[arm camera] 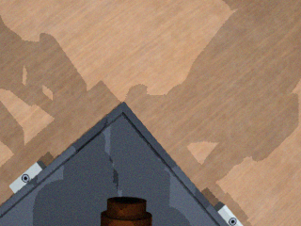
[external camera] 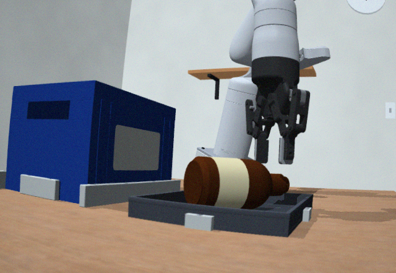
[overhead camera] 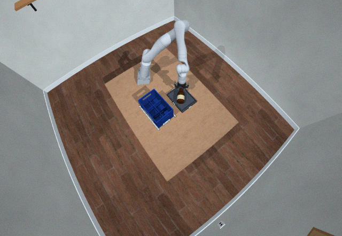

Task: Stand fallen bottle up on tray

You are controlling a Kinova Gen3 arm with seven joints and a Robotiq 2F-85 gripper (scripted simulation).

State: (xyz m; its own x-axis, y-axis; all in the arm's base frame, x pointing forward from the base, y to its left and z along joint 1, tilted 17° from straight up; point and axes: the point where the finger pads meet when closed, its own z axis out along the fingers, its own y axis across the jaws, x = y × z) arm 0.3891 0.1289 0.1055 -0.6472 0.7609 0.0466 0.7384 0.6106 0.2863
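Now: the brown bottle 5 cm below my hand, 4 cm to the right of it and 3 cm ahead of it. The rest, counted from my hand: blue crate: 32 cm to the right, 2 cm behind; tray: 8 cm below, 5 cm ahead, 4 cm to the right.
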